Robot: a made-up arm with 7 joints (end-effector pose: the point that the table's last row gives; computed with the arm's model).
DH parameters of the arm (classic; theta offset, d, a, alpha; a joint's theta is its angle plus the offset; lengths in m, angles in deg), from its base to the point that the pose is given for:
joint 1: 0 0.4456 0 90
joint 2: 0 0.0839 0 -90
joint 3: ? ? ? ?
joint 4: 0 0.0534 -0.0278 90
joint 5: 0 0.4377 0 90
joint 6: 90 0.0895 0.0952 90
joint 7: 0 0.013 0 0
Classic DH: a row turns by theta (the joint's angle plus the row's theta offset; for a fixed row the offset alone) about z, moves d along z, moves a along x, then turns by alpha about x.
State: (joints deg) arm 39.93 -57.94 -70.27 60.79 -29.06 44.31 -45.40
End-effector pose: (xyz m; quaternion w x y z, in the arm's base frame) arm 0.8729 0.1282 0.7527 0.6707 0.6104 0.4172 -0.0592
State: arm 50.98 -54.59 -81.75 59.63 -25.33 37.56 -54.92
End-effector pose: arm 0.8083 0.2232 0.8676 0.7001 0.5838 0.4051 -0.0698
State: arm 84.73 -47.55 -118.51 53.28 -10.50 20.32 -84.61
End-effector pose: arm 0.4603 0.4119 1.1548 0.7222 0.5519 0.4162 -0.0238
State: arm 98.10 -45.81 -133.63 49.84 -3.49 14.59 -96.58
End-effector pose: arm 0.2853 0.4272 1.2295 0.7184 0.5322 0.4477 0.0175
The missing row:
joint 3: 0 0.4429 0.0124 -90
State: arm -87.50 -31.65 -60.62 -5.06 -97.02 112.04 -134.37
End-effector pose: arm 0.1274 -0.5013 1.1273 0.1311 0.1946 -0.3846 0.8928
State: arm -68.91 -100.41 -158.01 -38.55 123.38 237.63 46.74
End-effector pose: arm 0.1007 -0.6913 0.0538 0.1459 -0.0305 -0.1691 -0.9743
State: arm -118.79 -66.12 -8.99 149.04 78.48 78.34 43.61
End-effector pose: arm -0.1981 -0.0063 0.2637 0.0282 0.5502 0.7730 0.3146
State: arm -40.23 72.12 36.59 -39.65 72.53 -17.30 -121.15
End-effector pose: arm -0.8311 0.4522 0.4769 0.6256 -0.6062 0.4910 0.0005
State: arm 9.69 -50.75 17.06 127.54 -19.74 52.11 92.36
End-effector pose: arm 0.4596 0.1306 0.2284 0.2031 0.8756 -0.3940 -0.1919
